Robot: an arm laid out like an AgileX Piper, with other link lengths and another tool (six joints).
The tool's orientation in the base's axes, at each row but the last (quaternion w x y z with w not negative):
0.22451, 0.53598, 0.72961, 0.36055
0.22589, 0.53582, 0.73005, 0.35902
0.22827, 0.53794, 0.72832, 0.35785
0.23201, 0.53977, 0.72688, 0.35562
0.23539, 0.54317, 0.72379, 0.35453
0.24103, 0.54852, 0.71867, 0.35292
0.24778, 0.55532, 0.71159, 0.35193
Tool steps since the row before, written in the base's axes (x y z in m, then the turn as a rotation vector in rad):
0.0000, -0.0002, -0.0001, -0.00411, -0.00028, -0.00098
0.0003, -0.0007, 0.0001, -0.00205, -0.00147, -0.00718
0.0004, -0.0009, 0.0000, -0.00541, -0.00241, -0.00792
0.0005, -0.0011, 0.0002, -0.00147, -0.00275, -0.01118
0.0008, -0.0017, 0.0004, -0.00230, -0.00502, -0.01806
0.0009, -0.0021, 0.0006, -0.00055, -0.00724, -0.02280
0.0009, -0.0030, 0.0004, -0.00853, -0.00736, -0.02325
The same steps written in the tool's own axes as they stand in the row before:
-0.0002, -0.0001, 0.0000, 0.00101, -0.00335, -0.00239
-0.0008, 0.0001, 0.0000, -0.00112, -0.00702, 0.00272
-0.0010, 0.0001, 0.0000, -0.00098, -0.00983, 0.00052
-0.0012, 0.0003, -0.0001, -0.00268, -0.00994, 0.00536
-0.0018, 0.0005, -0.0001, -0.00490, -0.01611, 0.00856
-0.0022, 0.0007, -0.0002, -0.00771, -0.01901, 0.01231
-0.0031, 0.0005, -0.0003, -0.00577, -0.02429, 0.00663

